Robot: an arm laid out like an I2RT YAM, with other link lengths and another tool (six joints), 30 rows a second.
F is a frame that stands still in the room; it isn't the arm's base.
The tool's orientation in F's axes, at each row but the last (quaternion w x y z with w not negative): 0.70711 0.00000 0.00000 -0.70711; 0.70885 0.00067 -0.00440 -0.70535; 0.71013 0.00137 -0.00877 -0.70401; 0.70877 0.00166 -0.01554 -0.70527; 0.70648 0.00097 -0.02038 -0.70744; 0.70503 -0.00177 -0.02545 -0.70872; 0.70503 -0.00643 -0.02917 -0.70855
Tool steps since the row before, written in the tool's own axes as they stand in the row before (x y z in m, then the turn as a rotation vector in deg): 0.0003 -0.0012 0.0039 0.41 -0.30 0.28; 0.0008 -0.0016 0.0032 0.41 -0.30 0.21; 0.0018 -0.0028 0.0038 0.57 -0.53 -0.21; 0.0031 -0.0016 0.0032 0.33 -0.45 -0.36; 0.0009 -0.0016 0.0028 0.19 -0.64 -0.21; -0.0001 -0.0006 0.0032 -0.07 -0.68 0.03; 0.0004 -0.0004 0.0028 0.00 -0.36 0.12
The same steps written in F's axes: -0.0012 -0.0003 0.0039 -0.30 -0.41 0.28; -0.0016 -0.0008 0.0032 -0.30 -0.41 0.21; -0.0028 -0.0018 0.0038 -0.52 -0.58 -0.21; -0.0017 -0.0030 0.0032 -0.44 -0.34 -0.36; -0.0017 -0.0008 0.0028 -0.63 -0.20 -0.22; -0.0007 0.0002 0.0032 -0.68 0.07 0.00; -0.0005 -0.0003 0.0028 -0.36 0.01 0.11
